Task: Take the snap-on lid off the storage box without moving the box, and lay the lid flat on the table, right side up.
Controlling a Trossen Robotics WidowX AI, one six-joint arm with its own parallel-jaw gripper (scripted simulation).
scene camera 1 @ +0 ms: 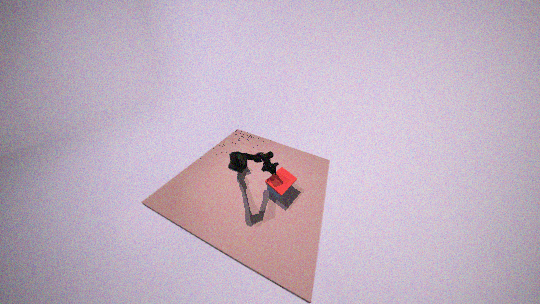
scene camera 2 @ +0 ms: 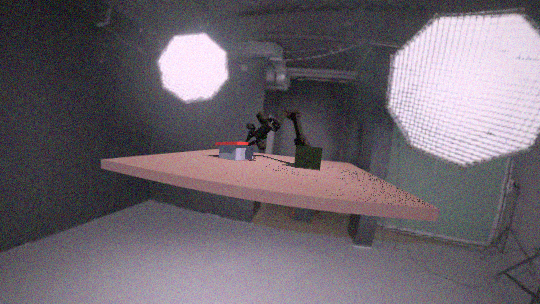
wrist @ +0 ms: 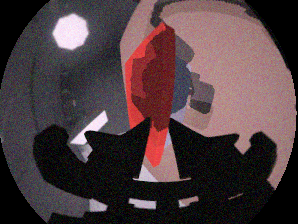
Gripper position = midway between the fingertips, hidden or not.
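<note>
A red lid [wrist: 149, 72] can be seen in the scene, together with the gripper [wrist: 159, 120].
</note>
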